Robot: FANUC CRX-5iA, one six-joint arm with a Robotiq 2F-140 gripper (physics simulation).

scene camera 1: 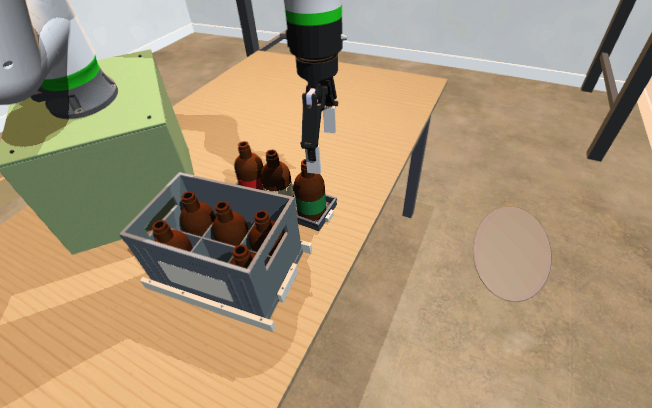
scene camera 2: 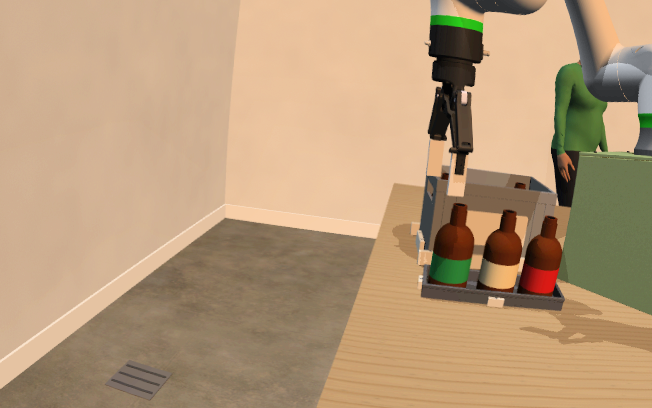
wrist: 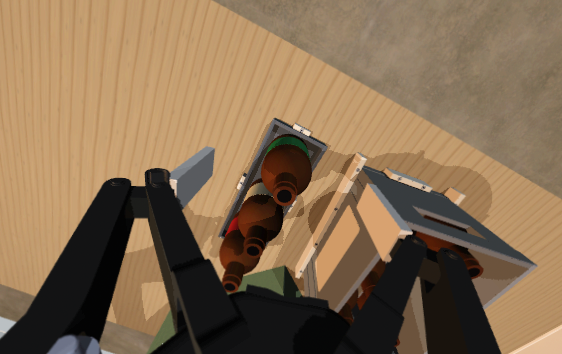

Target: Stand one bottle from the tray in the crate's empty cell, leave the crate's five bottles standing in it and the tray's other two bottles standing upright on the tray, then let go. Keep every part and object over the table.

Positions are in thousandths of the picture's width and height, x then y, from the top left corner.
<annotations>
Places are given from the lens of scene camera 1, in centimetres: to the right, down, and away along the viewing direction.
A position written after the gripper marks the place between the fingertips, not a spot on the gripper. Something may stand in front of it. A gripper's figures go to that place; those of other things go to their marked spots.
gripper (scene camera 1: 495, 369): -1, -12, 76
red-label bottle (scene camera 1: 381, 406): -19, -10, 86
</annotations>
